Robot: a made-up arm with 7 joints. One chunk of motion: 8 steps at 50 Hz.
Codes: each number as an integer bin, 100 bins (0 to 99) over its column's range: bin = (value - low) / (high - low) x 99, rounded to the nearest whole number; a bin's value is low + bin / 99 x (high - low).
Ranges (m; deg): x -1.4..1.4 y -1.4..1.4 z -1.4..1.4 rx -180..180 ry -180..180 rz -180..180
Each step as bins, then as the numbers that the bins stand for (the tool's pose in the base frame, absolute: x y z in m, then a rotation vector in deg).
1 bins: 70 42 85 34 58 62
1 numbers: 0.5798 -0.2121 1.0040 -56.36 30.91 45.45
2 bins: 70 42 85 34 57 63
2 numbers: 0.5798 -0.2121 1.0040 -56.36 27.27 49.09
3 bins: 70 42 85 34 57 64
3 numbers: 0.5798 -0.2121 1.0040 -56.36 27.27 52.73
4 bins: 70 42 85 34 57 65
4 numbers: 0.5798 -0.2121 1.0040 -56.36 27.27 56.36
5 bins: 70 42 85 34 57 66
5 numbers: 0.5798 -0.2121 1.0040 -56.36 27.27 60.00
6 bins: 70 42 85 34 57 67
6 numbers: 0.5798 -0.2121 1.0040 -56.36 27.27 63.64
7 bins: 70 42 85 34 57 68
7 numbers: 0.5798 -0.2121 1.0040 -56.36 27.27 67.27
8 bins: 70 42 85 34 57 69
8 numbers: 0.5798 -0.2121 1.0040 -56.36 27.27 70.91
